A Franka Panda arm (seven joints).
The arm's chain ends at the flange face. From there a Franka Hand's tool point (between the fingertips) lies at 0.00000 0.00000 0.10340 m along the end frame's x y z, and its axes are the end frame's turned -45 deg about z.
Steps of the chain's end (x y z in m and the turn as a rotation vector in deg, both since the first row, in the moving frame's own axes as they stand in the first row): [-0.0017 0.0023 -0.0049 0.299 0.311 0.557]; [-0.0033 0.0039 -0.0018 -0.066 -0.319 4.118]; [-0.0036 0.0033 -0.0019 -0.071 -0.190 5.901]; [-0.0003 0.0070 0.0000 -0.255 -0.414 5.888]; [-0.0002 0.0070 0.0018 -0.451 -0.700 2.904]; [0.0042 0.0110 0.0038 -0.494 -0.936 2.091]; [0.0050 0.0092 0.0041 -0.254 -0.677 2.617]
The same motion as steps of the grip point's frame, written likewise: [-0.0021 0.0004 -0.0049 -0.008 0.431 0.557]; [-0.0056 0.0001 -0.0018 0.179 -0.272 4.118]; [-0.0052 -0.0004 -0.0019 0.084 -0.185 5.901]; [-0.0060 0.0045 0.0000 0.112 -0.473 5.888]; [-0.0066 0.0045 0.0018 0.176 -0.814 2.904]; [-0.0066 0.0102 0.0038 0.313 -1.011 2.091]; [-0.0041 0.0095 0.0041 0.299 -0.658 2.617]
